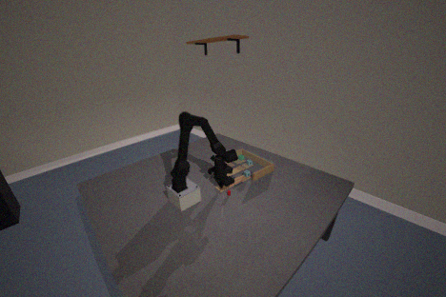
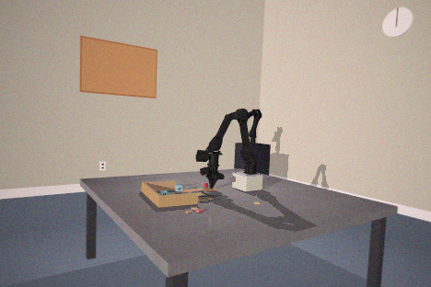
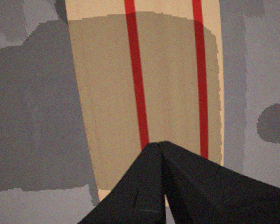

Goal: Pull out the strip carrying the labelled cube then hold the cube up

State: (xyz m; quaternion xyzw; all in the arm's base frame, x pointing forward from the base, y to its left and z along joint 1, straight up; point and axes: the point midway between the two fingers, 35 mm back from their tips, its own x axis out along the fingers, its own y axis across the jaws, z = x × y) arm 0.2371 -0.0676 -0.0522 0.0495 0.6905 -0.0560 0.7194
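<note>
Right now the tan strip is 9 cm ahead of my gripper tip and 1 cm to the right of it. Also, from my gripper tip: small red peg (7 cm to the right, 1 cm behind, 1 cm above).
</note>
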